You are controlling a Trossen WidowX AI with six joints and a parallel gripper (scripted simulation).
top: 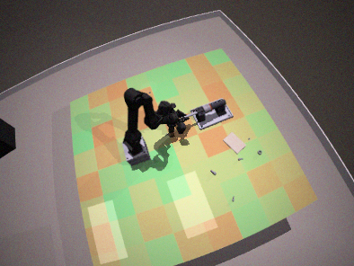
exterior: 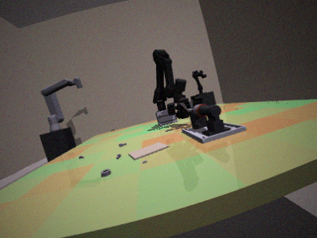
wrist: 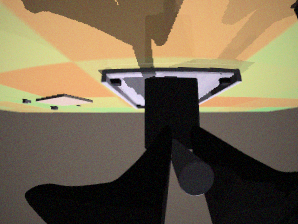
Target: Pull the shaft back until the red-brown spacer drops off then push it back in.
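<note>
Right now the shaft is 50 mm ahead of my gripper tip, 10 mm to the right of it and 20 mm above it. The rest, counted from my gripper tip: flat tan plate 160 mm ahead, 260 mm to the right, 60 mm below; red-brown spacer 140 mm ahead, 20 mm to the right, 20 mm above.
</note>
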